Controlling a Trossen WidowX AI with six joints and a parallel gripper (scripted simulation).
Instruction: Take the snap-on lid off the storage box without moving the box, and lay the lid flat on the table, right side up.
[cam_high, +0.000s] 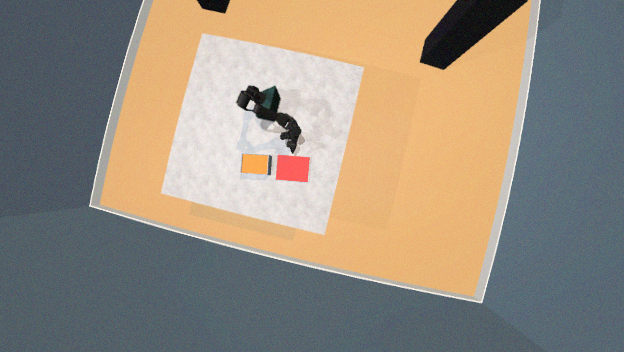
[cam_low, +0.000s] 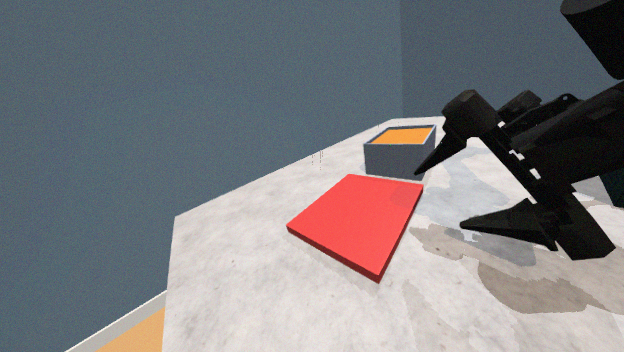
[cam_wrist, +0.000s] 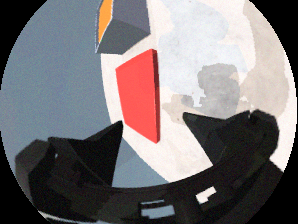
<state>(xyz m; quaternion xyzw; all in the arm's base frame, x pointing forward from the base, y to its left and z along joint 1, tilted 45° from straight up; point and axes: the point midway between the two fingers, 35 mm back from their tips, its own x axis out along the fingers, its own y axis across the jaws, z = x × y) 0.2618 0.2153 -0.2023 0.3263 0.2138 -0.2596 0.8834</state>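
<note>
The red lid is 13 cm ahead of my gripper tip, 5 cm below it and 2 cm to the left of it. The rest, counted from my gripper tip: storage box (23 cm to the right, 17 cm ahead, 2 cm below).
</note>
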